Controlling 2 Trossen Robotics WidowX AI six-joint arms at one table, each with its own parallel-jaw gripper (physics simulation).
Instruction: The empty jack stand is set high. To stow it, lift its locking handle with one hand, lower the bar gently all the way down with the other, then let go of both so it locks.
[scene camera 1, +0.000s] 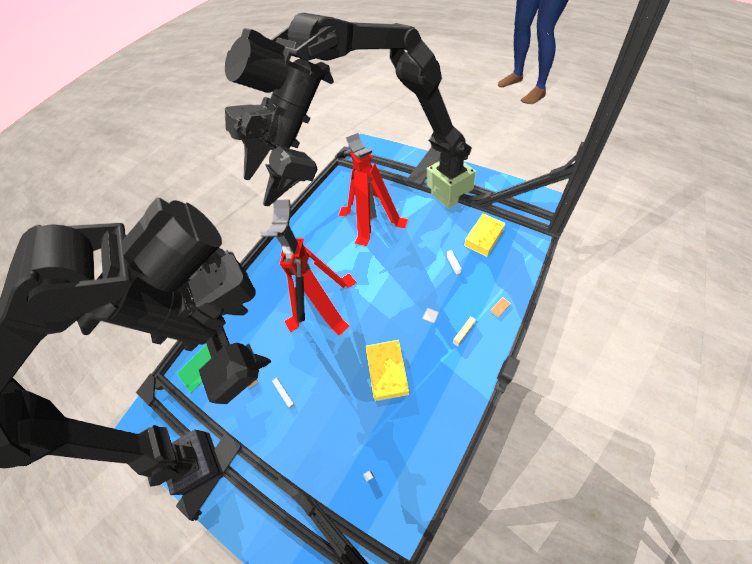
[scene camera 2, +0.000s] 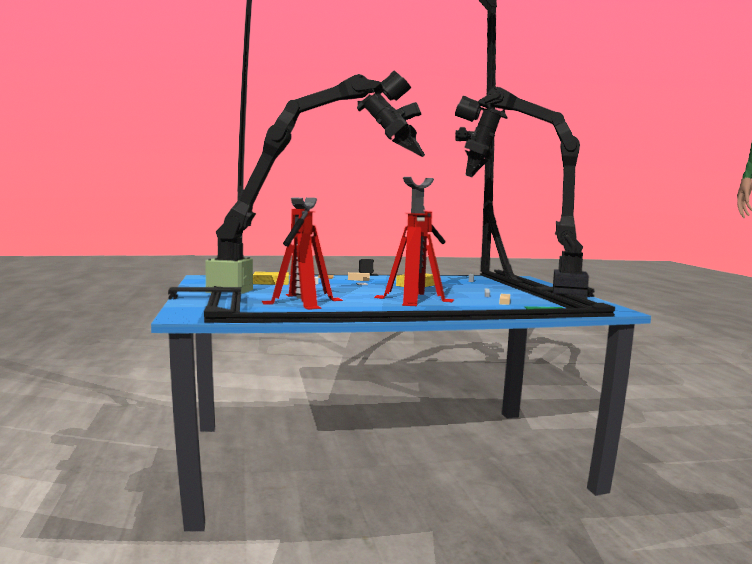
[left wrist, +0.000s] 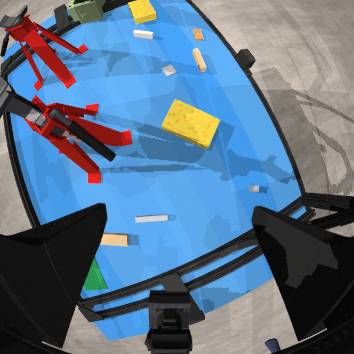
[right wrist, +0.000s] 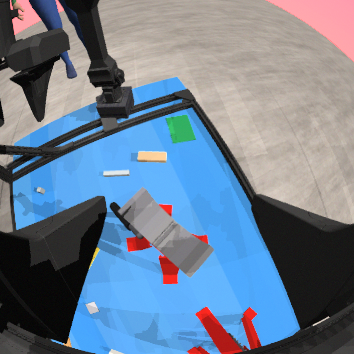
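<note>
The high-set red jack stand (scene camera 1: 321, 300) (scene camera 2: 414, 261) (left wrist: 100, 132) stands upright, its grey bar (scene camera 2: 417, 199) raised well out of the top. Its curved grey saddle (scene camera 1: 282, 215) (right wrist: 167, 232) sits on the bar. Its black locking handle (scene camera 1: 299, 297) (scene camera 2: 437, 233) (left wrist: 90, 137) slopes down from the body. My left gripper (scene camera 2: 470, 173) (left wrist: 181, 213) is open and empty, above and to the right of the stand in scene camera 2, touching nothing. My right gripper (scene camera 1: 257, 190) (scene camera 2: 422, 154) (right wrist: 180, 203) is open and empty, in the air above the saddle and apart from it.
A second, lower-set red jack stand (scene camera 1: 362, 200) (scene camera 2: 306, 261) (left wrist: 50, 57) stands beside the first. Yellow sponges (scene camera 1: 386, 370) (scene camera 1: 484, 234), a green sheet (scene camera 1: 193, 369) (right wrist: 180, 129) and several small blocks lie on the blue table. A black frame (scene camera 1: 273, 473) runs around its edges.
</note>
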